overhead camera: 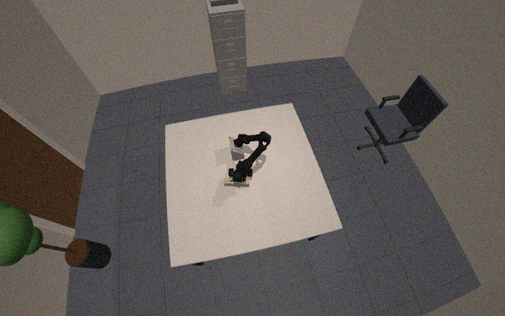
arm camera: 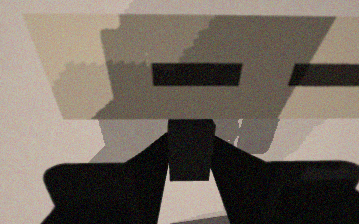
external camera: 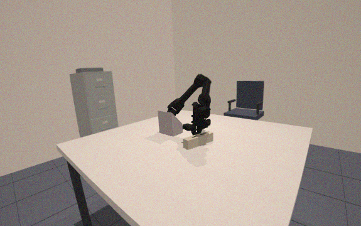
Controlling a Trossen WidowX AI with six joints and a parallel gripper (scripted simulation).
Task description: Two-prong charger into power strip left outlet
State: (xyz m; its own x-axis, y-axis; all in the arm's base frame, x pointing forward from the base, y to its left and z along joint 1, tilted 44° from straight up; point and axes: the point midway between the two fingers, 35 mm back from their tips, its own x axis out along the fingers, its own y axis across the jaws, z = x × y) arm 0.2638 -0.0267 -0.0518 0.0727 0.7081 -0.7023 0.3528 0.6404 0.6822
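My gripper tip is 2 cm short of the two-prong charger, 1 cm to the left of it and 1 cm below it.
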